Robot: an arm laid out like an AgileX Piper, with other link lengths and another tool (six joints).
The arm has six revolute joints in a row. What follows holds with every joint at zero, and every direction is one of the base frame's.
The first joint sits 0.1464 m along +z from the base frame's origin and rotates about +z.
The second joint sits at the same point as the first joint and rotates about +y.
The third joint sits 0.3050 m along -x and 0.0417 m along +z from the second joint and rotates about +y.
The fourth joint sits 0.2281 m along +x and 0.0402 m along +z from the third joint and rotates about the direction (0.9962, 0, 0.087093).
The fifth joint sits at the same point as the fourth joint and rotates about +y.
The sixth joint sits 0.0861 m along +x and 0.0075 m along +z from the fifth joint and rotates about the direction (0.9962, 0, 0.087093).
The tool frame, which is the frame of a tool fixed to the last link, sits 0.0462 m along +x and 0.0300 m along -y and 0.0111 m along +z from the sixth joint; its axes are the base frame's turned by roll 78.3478, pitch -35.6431 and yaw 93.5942 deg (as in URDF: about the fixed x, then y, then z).
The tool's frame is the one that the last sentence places.
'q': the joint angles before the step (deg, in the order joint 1, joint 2, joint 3, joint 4, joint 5, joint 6). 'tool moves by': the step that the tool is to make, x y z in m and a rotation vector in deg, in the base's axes. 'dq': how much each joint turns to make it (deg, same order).
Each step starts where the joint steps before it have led.
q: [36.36 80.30 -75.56 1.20 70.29 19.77]
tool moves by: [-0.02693 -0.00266 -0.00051 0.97 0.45 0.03]
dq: [3.34 -4.34 3.98 -0.17 0.06 3.53]
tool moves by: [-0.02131 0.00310 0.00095 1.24 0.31 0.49]
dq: [4.13 -2.83 2.06 -0.24 0.12 3.89]
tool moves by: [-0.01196 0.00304 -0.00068 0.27 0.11 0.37]
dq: [3.15 -1.25 1.12 -0.79 -0.01 2.96]
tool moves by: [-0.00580 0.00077 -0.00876 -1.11 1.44 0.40]
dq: [1.26 -0.05 1.88 0.00 -0.05 0.91]
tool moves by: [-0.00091 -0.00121 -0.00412 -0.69 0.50 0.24]
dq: [-0.02 0.00 0.91 0.00 -0.06 -0.28]
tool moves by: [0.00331 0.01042 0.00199 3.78 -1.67 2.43]
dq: [0.00 0.00 0.01 2.23 -3.89 -2.73]
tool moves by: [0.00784 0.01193 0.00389 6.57 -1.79 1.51]
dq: [-1.92 0.06 0.04 5.06 -5.83 -4.46]
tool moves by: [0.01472 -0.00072 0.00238 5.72 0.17 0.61]
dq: [-6.59 0.40 0.00 8.87 -2.61 -9.31]
